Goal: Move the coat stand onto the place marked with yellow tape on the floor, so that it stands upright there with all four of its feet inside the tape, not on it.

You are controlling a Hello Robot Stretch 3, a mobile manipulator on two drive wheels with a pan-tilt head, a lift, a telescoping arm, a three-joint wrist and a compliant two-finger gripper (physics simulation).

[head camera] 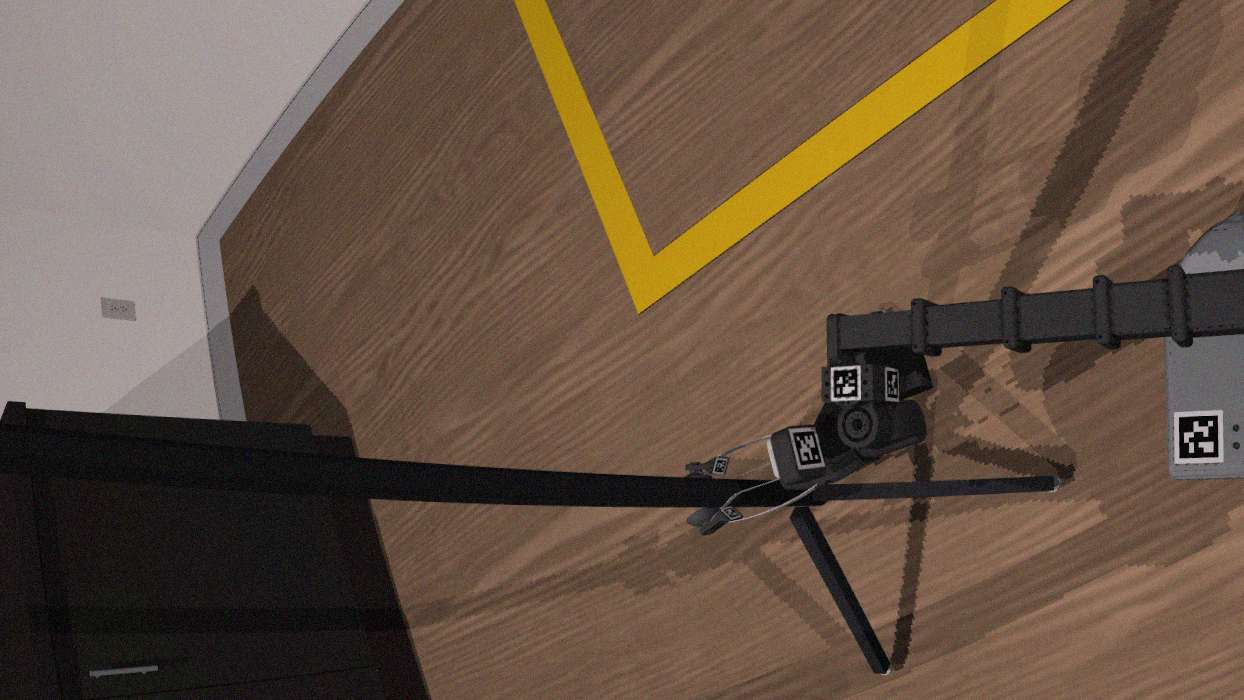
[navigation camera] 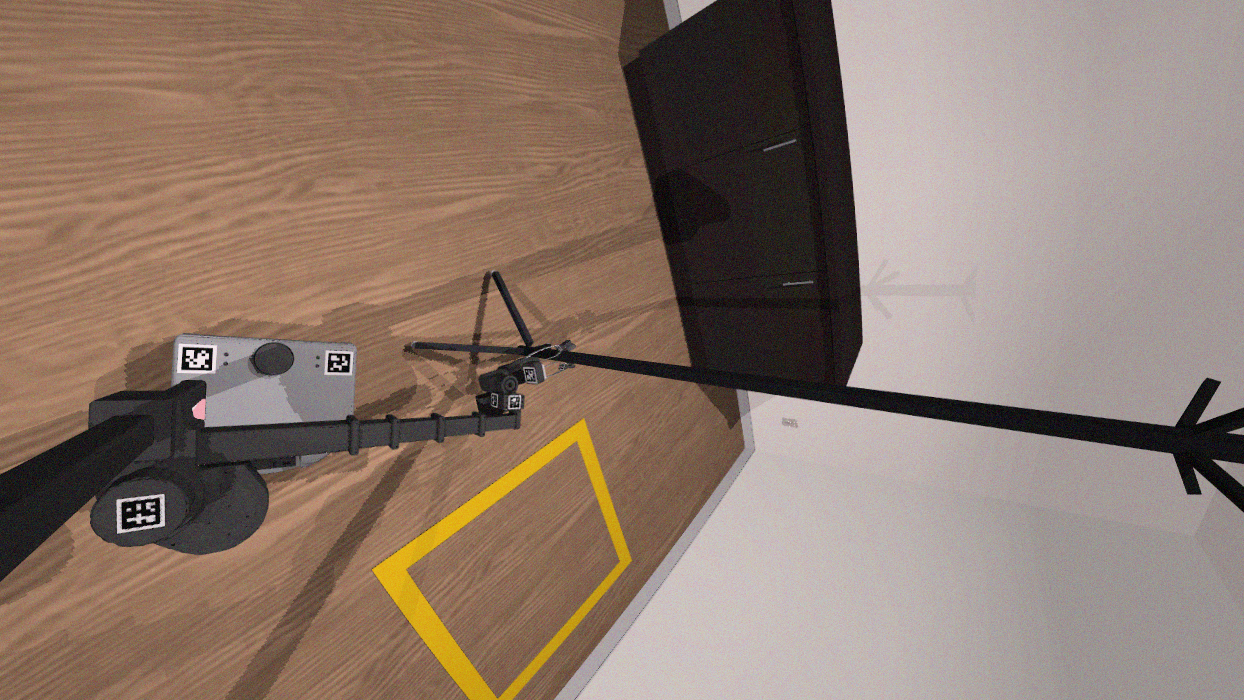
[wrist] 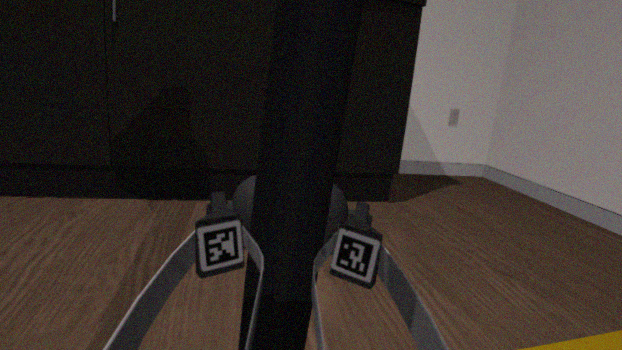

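Pixels of known places: robot's base at its link origin: (navigation camera: pixel 274 357).
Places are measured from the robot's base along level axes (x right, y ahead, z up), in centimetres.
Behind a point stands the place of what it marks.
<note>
The black coat stand (head camera: pixel 521 485) {x 63.2, y 3.2, z 72.6 cm} (navigation camera: pixel 869 397) {x 65.6, y 1.6, z 117.0 cm} (wrist: pixel 305 100) {x 62.0, y 4.1, z 48.9 cm} stands on the floor beside the yellow tape rectangle (head camera: pixel 597 165) {x 120.7, y -54.0, z 0.1 cm} (navigation camera: pixel 487 500) {x 63.8, y -52.0, z 0.1 cm} (wrist: pixel 590 341) {x 122.4, y -52.0, z 0.0 cm}, outside it. Its pole leans slightly to the right in the wrist view. Two of its legs show in the head view, both off the tape; the other feet are hidden. Its hooks show at the right edge of the navigation view. My gripper (head camera: pixel 706 494) {x 67.6, y 6.2, z 42.8 cm} (navigation camera: pixel 565 356) {x 67.6, y 6.2, z 42.8 cm} (wrist: pixel 288 204) {x 67.6, y 6.2, z 42.8 cm} is shut on the lower pole, a fingertip on each side, a little above the legs.
A dark cabinet (head camera: pixel 191 539) {x 185.4, y 21.5, z 52.7 cm} (navigation camera: pixel 739 113) {x 137.2, y 115.0, z 58.6 cm} (wrist: pixel 50 100) {x 134.4, y 120.5, z 39.1 cm} stands against the wall beyond the coat stand. The wall's skirting (navigation camera: pixel 661 587) {x 169.8, y -129.5, z 9.4 cm} runs close behind the far side of the tape. My base (head camera: pixel 1196 391) {x 13.2, y -5.4, z 16.0 cm} (navigation camera: pixel 295 383) {x 4.3, y -5.3, z 16.0 cm} is on the near side, with the arm stretched out.
</note>
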